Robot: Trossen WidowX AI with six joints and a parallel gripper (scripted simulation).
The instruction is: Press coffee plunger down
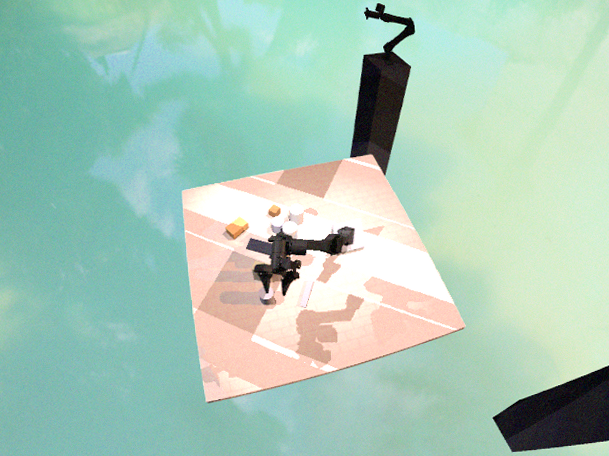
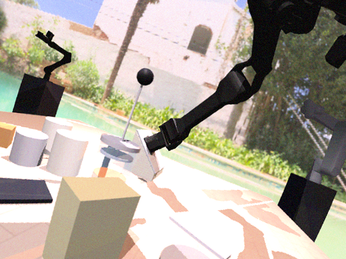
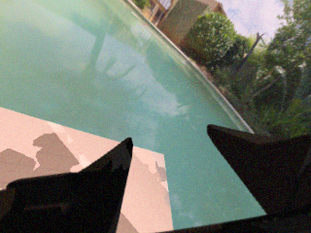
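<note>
My gripper tip is 160 mm past the coffee press, 370 mm to the left of it and 300 mm above it. Round my gripper tip: thin grey strip (190 mm behind, 160 mm to the right, 430 mm below); then black slab (60 mm behind, 510 mm to the right, 430 mm below); then olive block (10 mm behind, 330 mm to the right, 380 mm below).
</note>
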